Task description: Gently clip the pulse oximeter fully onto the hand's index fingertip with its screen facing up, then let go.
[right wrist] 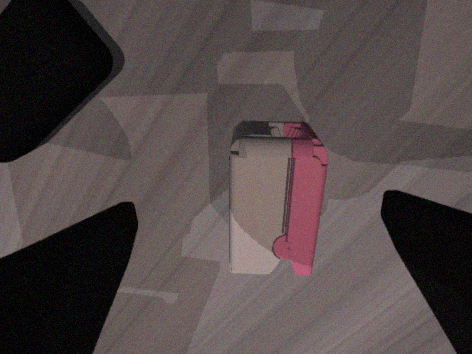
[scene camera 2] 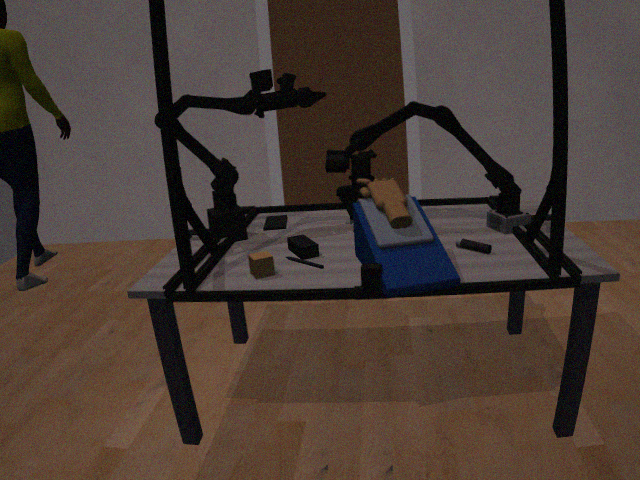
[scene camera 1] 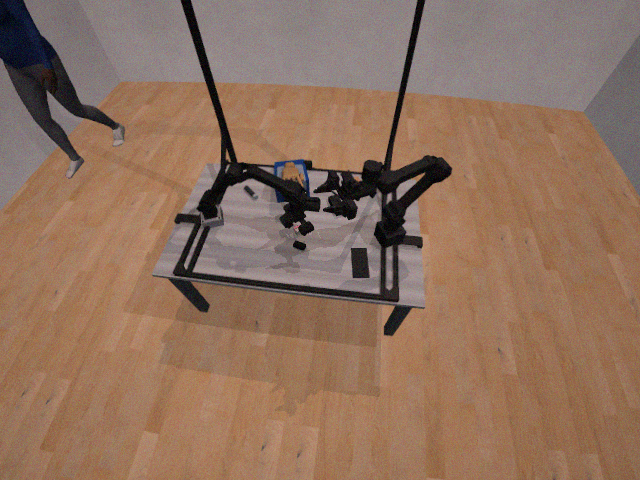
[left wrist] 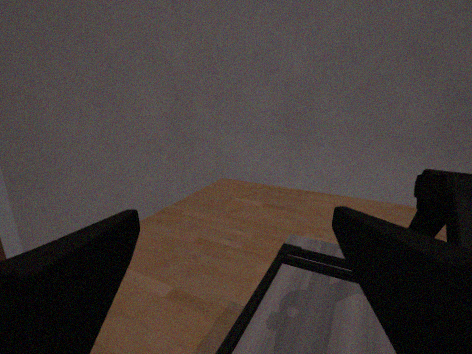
The left gripper is open, with nothing in its grasp. A black pad rests on the table.
